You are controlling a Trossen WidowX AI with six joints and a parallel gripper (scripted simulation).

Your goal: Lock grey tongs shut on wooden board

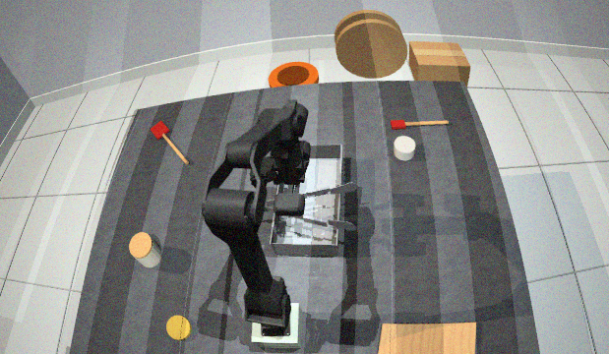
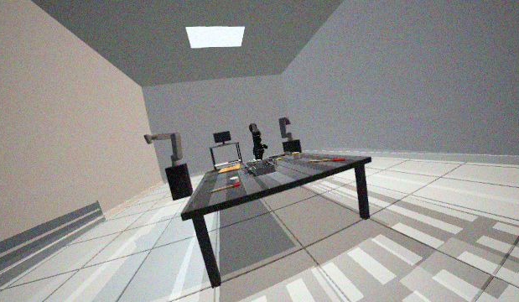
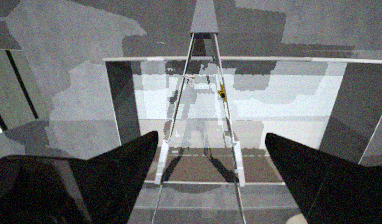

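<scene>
Right now my gripper tip is 3 cm to the right of the yellow slider, 3 cm above it and 2 cm short of it. The rest, counted from my gripper tip: wood-topped cylinder (45 cm to the left, 9 cm behind, 7 cm below); then roasting tin (7 cm below, 4 cm ahead, 2 cm to the right); then white cylinder (30 cm to the right, 19 cm ahead, 8 cm below).
</scene>
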